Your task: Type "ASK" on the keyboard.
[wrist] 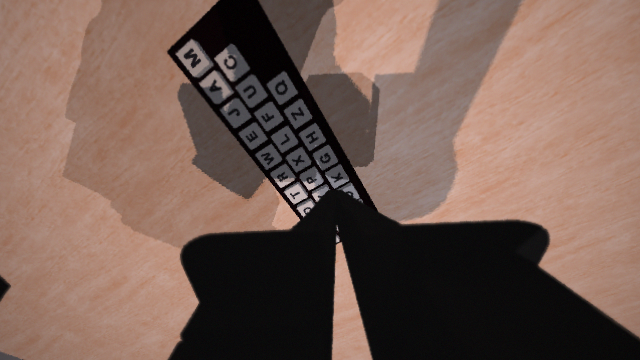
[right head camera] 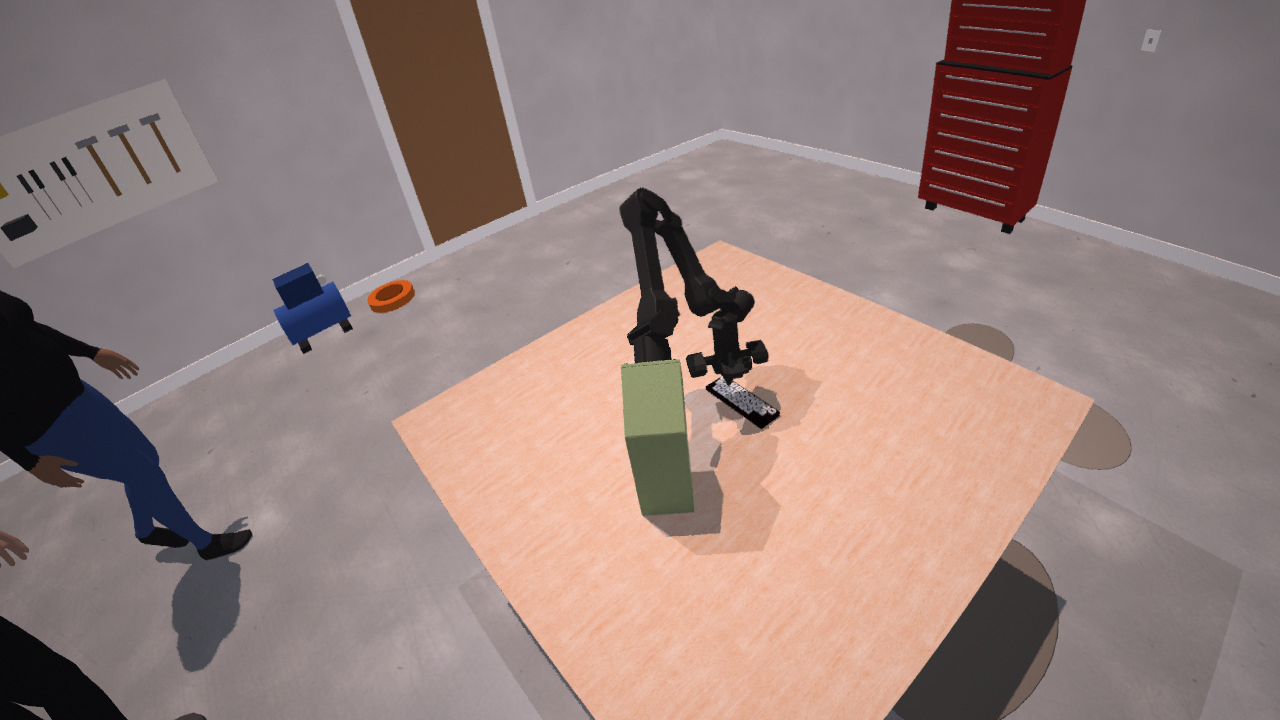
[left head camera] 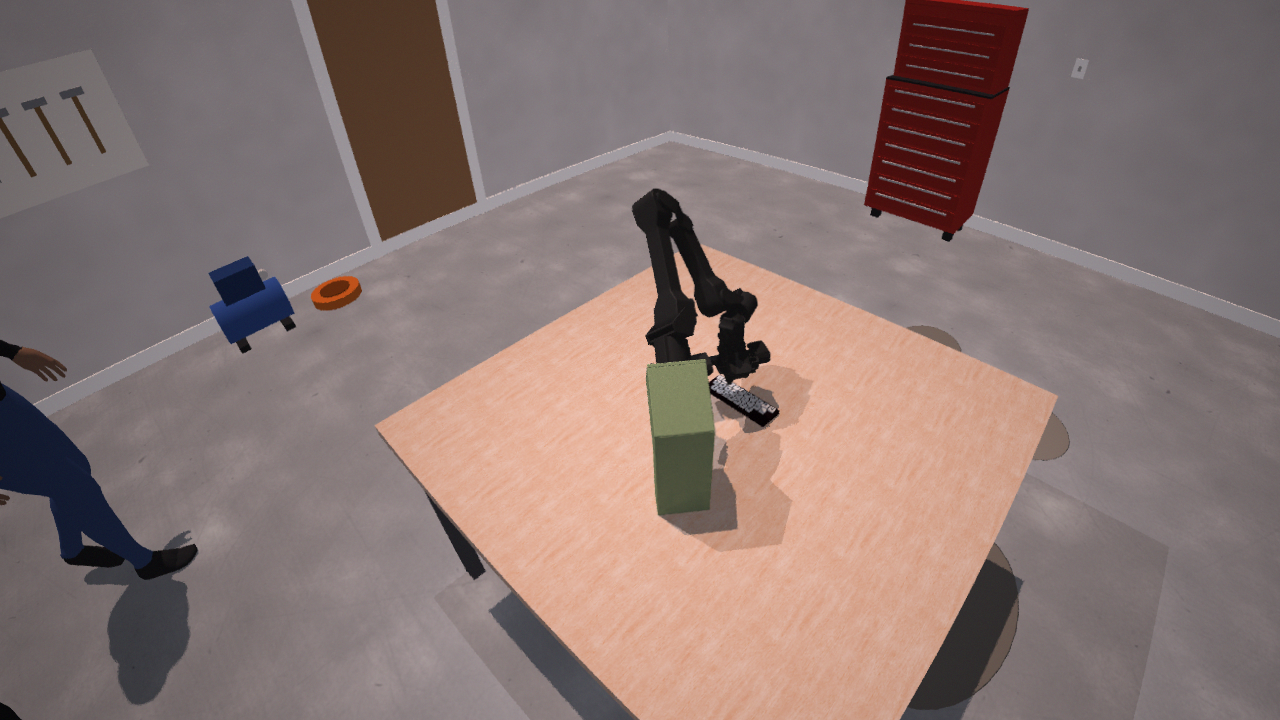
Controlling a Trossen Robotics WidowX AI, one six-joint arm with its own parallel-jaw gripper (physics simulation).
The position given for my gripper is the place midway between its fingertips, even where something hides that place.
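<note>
Right head camera: my gripper (right head camera: 728, 384) and a black keyboard (right head camera: 741, 400) visible. Left head camera view: the keyboard (left head camera: 746, 403) and my gripper (left head camera: 728, 383) visible as well. Wrist view: my gripper (wrist: 334, 197), together with the keyboard (wrist: 272, 114).
</note>
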